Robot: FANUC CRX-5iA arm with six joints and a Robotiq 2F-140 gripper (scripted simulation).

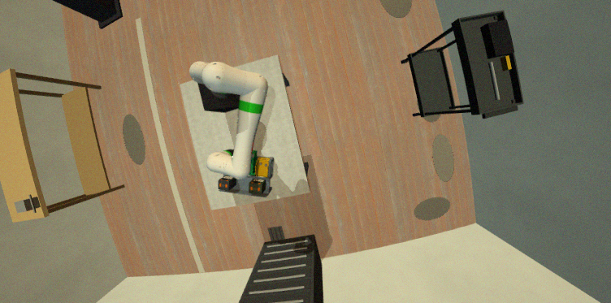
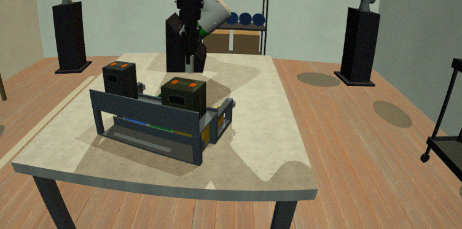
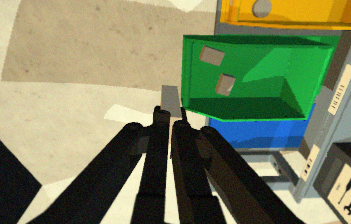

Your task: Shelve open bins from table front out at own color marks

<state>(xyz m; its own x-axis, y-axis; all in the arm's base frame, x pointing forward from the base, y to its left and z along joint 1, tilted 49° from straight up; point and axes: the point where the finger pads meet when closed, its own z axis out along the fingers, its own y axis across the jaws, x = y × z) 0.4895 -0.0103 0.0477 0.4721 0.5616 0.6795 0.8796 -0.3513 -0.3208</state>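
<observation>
Now: hand 11 cm above the green bin, 10 cm short of it and 5 cm to the left of it. The rest, counted from my hand: yellow bin: 20 cm ahead, 11 cm below, 4 cm to the left.
</observation>
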